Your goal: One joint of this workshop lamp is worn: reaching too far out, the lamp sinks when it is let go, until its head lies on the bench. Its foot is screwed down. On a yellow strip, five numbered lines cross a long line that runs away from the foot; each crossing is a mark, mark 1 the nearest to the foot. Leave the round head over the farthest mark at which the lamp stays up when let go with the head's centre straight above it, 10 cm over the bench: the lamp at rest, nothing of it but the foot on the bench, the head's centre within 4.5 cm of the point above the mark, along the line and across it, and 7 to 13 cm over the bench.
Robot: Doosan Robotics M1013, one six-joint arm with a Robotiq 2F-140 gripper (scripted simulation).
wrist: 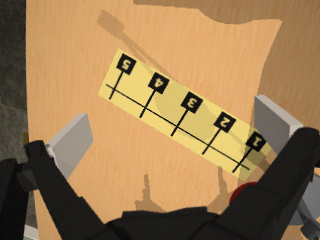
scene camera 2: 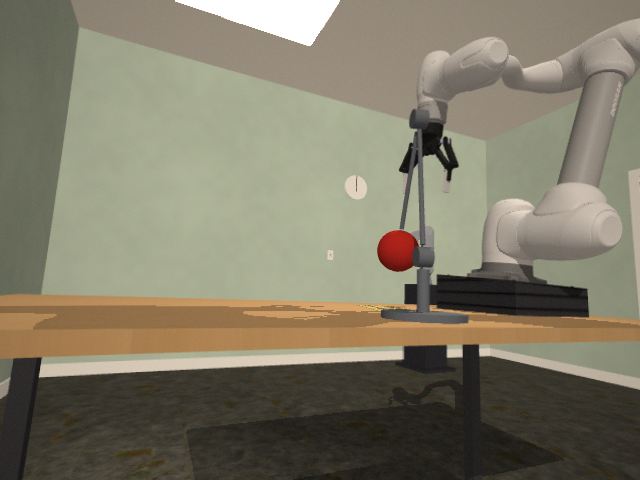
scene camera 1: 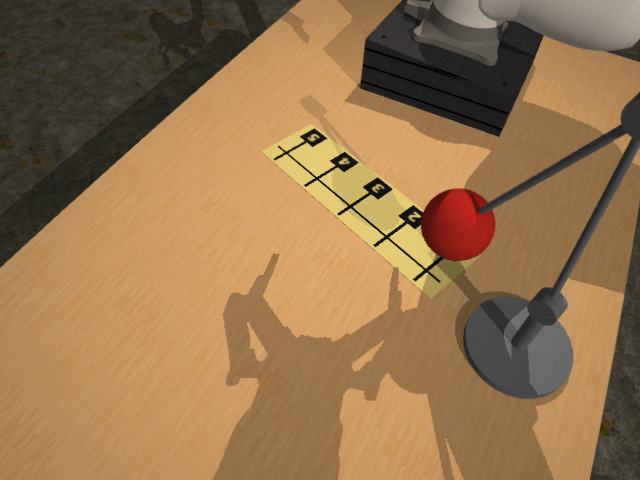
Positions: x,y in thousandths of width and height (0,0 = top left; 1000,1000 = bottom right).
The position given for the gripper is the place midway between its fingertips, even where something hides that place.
Note:
In view: the gripper (scene camera 2: 663,403), a lamp head (scene camera 1: 710,472), a grey foot (scene camera 1: 776,716) and a yellow strip (scene camera 1: 610,466).
The gripper is seen too in the wrist view (wrist: 533,498). The lamp head also shows in scene camera 2 (scene camera 2: 618,518). The yellow strip shows as well in the wrist view (wrist: 505,427).

